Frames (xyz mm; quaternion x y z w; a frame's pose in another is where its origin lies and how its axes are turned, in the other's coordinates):
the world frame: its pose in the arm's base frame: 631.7 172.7 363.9 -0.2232 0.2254 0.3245 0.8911
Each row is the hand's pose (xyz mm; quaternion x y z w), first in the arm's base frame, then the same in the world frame.
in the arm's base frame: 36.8 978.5 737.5 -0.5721 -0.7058 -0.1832 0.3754
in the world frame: -228.4 865.8 584.0 -0.6138 -0.4870 -0.5716 0.2437
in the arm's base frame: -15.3 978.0 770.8 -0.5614 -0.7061 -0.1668 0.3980
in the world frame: -282.7 892.4 597.0 -0.6030 -0.4995 -0.5619 0.2667
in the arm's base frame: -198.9 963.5 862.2 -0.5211 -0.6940 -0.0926 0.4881
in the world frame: -465.9 984.1 614.9 -0.5597 -0.5387 -0.5133 0.3648
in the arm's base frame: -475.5 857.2 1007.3 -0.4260 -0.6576 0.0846 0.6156
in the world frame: -786.2 1062.1 601.9 -0.4747 -0.6054 -0.3672 0.5229
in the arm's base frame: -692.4 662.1 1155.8 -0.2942 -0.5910 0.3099 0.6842
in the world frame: -1109.7 1037.4 558.7 -0.3711 -0.6546 -0.1441 0.6427
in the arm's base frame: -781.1 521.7 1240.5 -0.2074 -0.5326 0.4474 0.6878
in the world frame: -1284.1 979.5 527.2 -0.3050 -0.6622 0.0099 0.6844
